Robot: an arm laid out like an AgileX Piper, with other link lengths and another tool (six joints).
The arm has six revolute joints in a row. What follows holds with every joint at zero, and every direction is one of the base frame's.
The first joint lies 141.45 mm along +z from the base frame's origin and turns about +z.
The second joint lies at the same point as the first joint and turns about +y.
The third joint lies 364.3 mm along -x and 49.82 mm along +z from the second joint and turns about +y.
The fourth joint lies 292.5 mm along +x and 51.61 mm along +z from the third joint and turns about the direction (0.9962, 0, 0.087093).
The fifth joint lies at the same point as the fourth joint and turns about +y.
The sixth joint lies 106.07 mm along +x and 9.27 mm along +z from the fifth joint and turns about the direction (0.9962, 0, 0.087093).
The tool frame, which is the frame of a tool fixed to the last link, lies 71.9 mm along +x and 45 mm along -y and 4.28 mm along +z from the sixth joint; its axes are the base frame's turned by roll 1.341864, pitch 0.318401 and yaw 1.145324 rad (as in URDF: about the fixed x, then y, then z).
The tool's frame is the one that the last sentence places.
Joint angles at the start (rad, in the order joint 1, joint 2, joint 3, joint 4, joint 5, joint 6):
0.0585 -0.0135 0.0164 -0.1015 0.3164 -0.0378
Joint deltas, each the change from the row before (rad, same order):
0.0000 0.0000 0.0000 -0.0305 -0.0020 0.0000
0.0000 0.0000 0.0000 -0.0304 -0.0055 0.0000
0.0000 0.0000 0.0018 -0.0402 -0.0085 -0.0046
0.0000 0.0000 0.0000 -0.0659 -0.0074 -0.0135
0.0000 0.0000 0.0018 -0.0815 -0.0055 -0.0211
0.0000 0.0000 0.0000 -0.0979 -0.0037 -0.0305
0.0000 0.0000 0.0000 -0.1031 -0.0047 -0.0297
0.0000 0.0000 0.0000 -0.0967 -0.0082 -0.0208
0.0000 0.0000 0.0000 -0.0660 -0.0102 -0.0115
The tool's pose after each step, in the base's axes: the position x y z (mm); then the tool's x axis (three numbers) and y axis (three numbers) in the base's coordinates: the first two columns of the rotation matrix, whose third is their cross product. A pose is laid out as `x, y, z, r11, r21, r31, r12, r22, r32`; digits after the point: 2 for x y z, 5 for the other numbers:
103.74, -45.97, 202.50, 0.23027, 0.79664, -0.55888, 0.18295, 0.52863, 0.82890
103.90, -47.28, 205.04, 0.23576, 0.77913, -0.58083, 0.17798, 0.55295, 0.81398
104.23, -48.76, 208.02, 0.24171, 0.75254, -0.61258, 0.17130, 0.58829, 0.79030
104.46, -50.95, 213.53, 0.24937, 0.70206, -0.66703, 0.16354, 0.64837, 0.74356
104.66, -53.13, 219.21, 0.25526, 0.63057, -0.73295, 0.15878, 0.72044, 0.67510
104.71, -54.95, 226.89, 0.26159, 0.53232, -0.80511, 0.15475, 0.80024, 0.57937
104.70, -55.83, 235.03, 0.26874, 0.42179, -0.86595, 0.15156, 0.86931, 0.47046
104.66, -55.51, 242.89, 0.27804, 0.31824, -0.90632, 0.14731, 0.91824, 0.36761
104.68, -54.32, 248.66, 0.28699, 0.24834, -0.92518, 0.14145, 0.94424, 0.29734

